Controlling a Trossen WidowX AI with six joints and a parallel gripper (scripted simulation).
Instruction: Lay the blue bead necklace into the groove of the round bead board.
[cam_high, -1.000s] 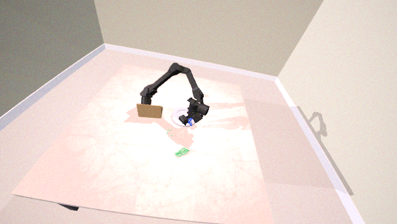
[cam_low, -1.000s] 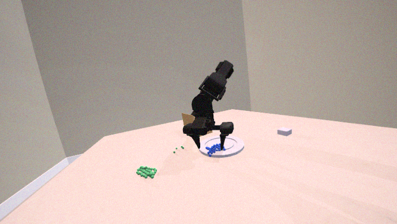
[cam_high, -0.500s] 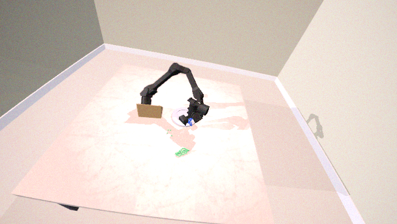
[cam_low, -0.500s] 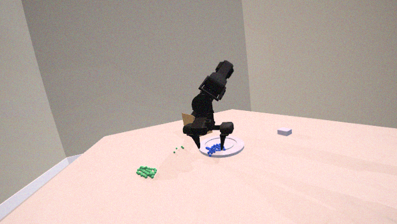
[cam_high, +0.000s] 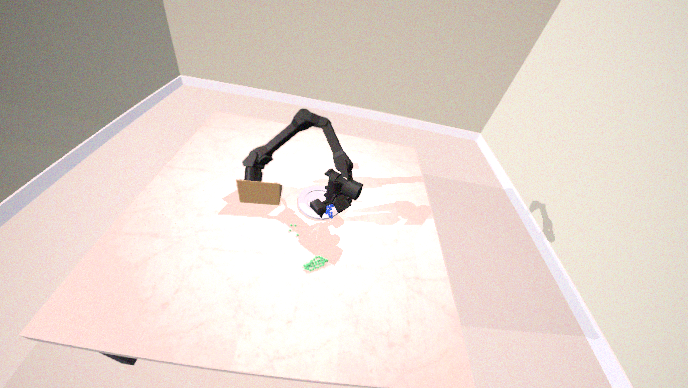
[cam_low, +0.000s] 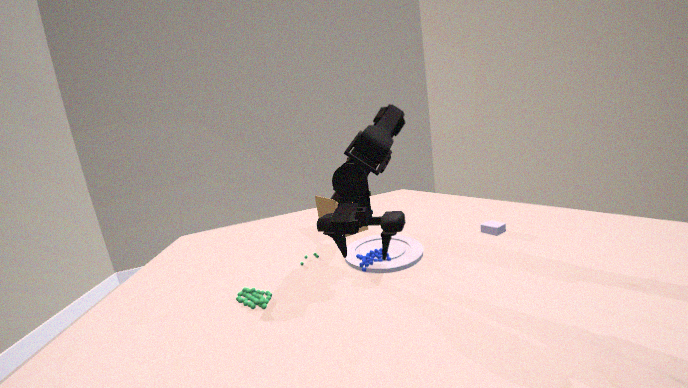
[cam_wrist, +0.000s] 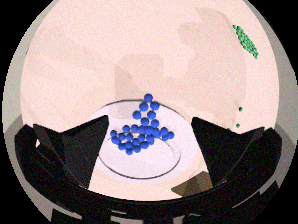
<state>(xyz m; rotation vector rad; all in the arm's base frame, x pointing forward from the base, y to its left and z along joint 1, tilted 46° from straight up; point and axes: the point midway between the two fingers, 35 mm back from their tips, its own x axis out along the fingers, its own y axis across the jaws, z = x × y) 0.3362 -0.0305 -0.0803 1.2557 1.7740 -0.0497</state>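
Right now the round white bead board is 40 mm behind my gripper tip, 80 mm to the left of it and 20 mm below it. Round my gripper tip: small grey block 70 mm ahead, 370 mm to the left, 10 mm below.
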